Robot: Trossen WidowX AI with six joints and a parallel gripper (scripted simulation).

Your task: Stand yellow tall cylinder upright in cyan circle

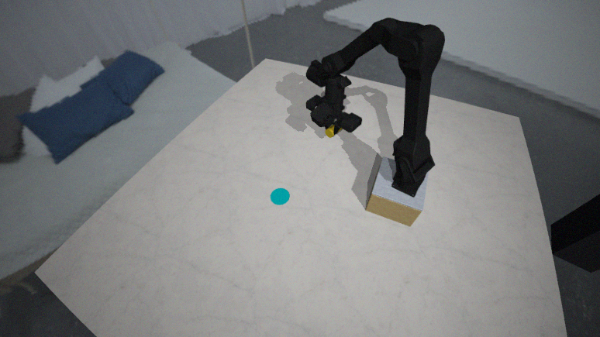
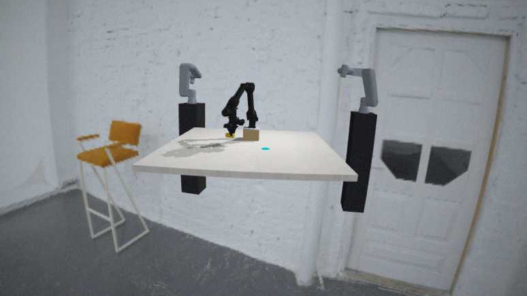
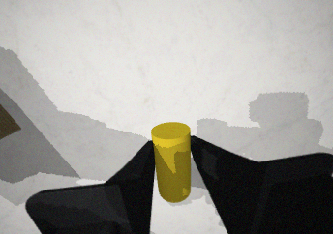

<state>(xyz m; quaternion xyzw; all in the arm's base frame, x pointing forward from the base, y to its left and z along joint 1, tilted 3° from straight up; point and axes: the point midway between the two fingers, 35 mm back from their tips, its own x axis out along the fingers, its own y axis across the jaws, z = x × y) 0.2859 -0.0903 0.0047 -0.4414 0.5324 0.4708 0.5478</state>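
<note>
Now: gripper tip 27 cm to the right of the cyan circle, 8 cm above it and 2 cm short of it. Also, from my gripper tip: yellow tall cylinder 2 cm to the right.
</note>
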